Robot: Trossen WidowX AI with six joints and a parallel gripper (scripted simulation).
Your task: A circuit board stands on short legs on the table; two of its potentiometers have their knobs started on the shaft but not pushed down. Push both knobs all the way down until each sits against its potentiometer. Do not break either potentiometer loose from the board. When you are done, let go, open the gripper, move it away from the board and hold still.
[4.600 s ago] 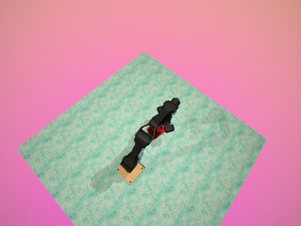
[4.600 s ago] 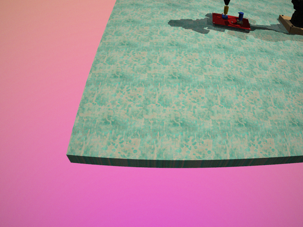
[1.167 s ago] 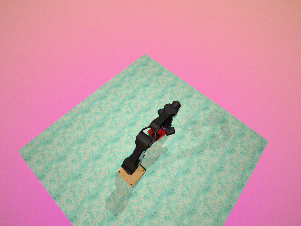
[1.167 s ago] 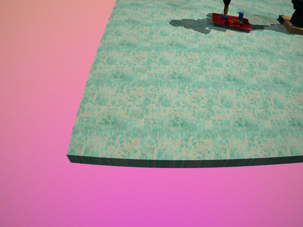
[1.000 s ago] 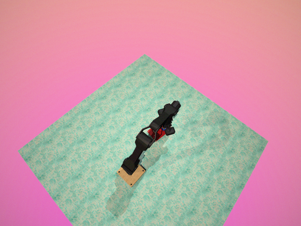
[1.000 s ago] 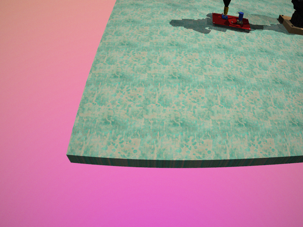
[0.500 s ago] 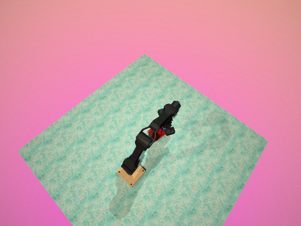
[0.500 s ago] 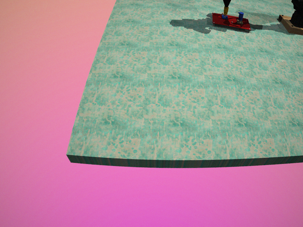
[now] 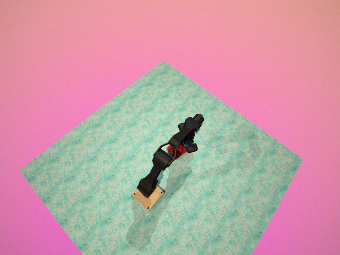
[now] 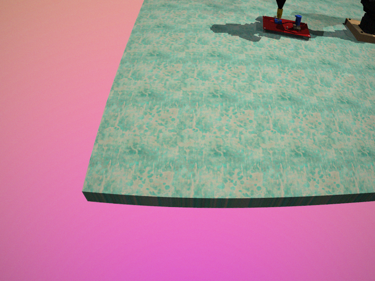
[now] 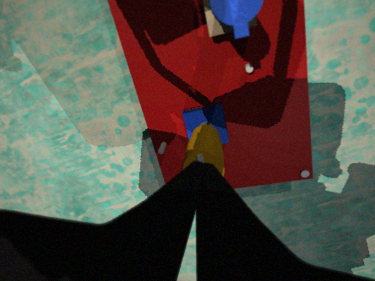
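Right now my gripper tip is 3 cm above the blue potentiometer. From my gripper tip the other things lie so: tan potentiometer 6 cm behind, 3 cm to the left, 3 cm below.
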